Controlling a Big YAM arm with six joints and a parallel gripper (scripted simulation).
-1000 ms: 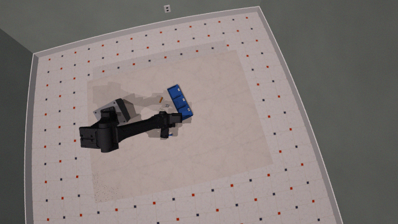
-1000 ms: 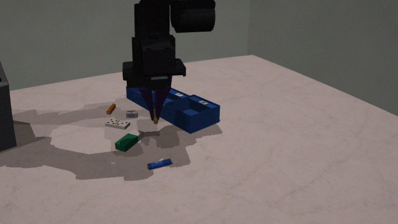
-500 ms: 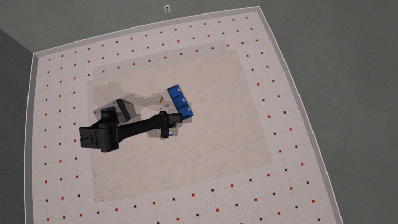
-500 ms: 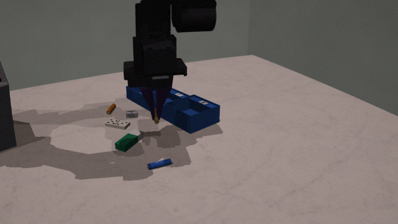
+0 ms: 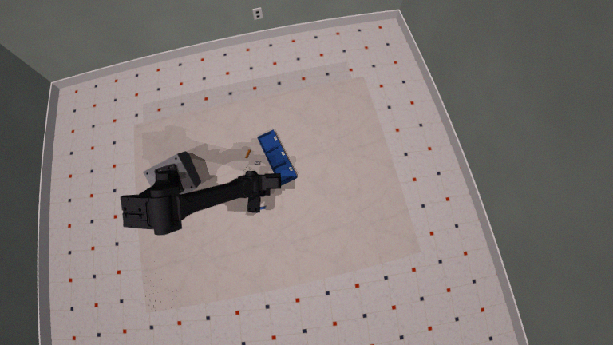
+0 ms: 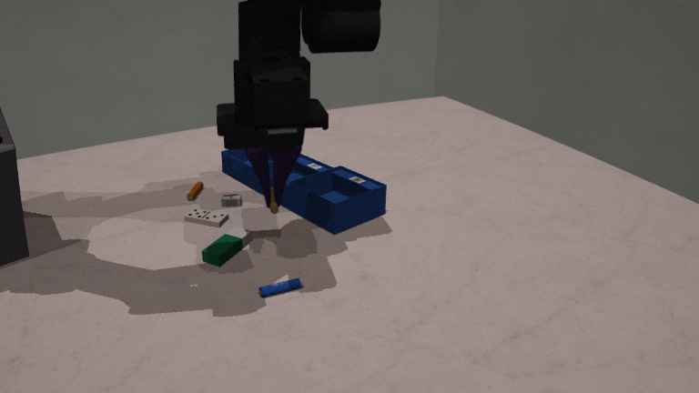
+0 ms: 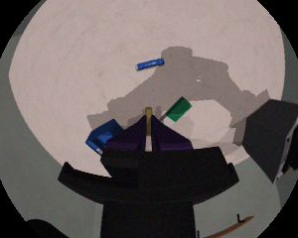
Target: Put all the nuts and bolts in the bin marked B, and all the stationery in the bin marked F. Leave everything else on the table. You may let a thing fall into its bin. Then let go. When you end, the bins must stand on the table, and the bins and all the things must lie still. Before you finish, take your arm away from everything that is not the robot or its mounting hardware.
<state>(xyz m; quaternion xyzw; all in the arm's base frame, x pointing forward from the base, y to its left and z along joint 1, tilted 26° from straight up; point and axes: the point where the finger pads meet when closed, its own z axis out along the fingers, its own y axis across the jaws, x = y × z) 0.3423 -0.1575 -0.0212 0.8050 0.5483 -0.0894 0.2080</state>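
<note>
Now: hand 150 mm to the right of the grey metal piece, 60 mm above it and 20 mm short of it. Also, from my hand: brass bolt: 10 mm to the left; green block: 70 mm below, 50 mm to the left, 30 mm behind; blue cylinder: 70 mm below, 60 mm to the right, 20 mm behind.
</note>
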